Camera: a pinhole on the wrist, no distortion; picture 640 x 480 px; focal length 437.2 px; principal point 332.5 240.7 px. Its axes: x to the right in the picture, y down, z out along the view. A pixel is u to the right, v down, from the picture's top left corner.
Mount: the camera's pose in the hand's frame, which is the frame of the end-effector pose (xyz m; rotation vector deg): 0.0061 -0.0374 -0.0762 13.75 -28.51 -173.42
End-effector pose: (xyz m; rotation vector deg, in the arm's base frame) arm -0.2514 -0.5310 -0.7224 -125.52 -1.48 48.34
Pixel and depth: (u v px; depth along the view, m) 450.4 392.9 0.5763
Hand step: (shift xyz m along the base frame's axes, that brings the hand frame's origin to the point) -0.4602 0.3115 -0.0711
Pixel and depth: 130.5 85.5 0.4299
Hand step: -0.1403 0.0538 -0.3917
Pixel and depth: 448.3 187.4 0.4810
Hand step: -0.3887 0.0567 -0.1549
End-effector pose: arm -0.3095 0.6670 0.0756 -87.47 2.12 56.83
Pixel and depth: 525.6 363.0 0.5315
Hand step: -0.4146 0.2126 0.2602
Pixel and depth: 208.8 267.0 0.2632
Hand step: -0.0990 0.1632 -0.0282
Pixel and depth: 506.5 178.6 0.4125
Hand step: -0.3617 0.0739 0.0600
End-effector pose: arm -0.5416 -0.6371 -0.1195 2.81 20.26 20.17
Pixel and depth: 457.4 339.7 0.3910
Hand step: -0.0367 -0.0610 0.3369
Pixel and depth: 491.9 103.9 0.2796
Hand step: -0.1172 0.0684 0.1945
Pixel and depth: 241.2 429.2 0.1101
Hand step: 0.0419 -0.0380 0.0335
